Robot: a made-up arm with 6 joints.
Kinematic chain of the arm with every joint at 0, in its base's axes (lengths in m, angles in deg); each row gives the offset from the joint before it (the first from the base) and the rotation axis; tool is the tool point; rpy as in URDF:
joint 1: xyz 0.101 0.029 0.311 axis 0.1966 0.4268 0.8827
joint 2: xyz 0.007 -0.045 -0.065 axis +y
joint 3: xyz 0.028 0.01 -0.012 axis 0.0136 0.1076 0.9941
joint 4: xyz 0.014 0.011 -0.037 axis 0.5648 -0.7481 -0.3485
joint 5: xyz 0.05 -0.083 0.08 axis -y
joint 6: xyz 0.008 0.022 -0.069 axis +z
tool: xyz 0.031 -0.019 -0.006 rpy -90 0 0
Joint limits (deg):
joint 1: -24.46..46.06
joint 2: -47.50..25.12
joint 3: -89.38..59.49
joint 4: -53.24..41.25
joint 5: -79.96..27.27
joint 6: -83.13..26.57
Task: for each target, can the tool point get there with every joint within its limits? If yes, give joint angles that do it. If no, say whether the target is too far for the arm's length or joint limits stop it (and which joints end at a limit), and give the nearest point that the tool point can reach.
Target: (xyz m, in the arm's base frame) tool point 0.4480 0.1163 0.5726
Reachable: no: too far | nearest point 0.2661 0.0244 0.3456 | short by 0.305 m
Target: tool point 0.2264 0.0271 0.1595
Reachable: yes | joints 32.42 0.02 17.12 -14.94 -8.77 -35.29
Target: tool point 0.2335 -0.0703 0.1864
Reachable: yes | joints 3.72 6.15 4.82 11.61 2.05 -11.33
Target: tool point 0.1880 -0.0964 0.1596
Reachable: yes | joints 18.79 17.31 -45.83 -20.03 2.55 8.28
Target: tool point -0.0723 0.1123 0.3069
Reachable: no: joint limits stop it (at a limit: joint 2, joint 3, joint 5, joint 6) | nearest point 0.0198 0.0261 0.2384 | short by 0.144 m
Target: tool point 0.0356 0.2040 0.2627
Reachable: no: joint limits stop it (at a limit: joint 1, joint 3, joint 5, joint 6) | nearest point 0.1237 0.1924 0.2206 | short by 0.098 m
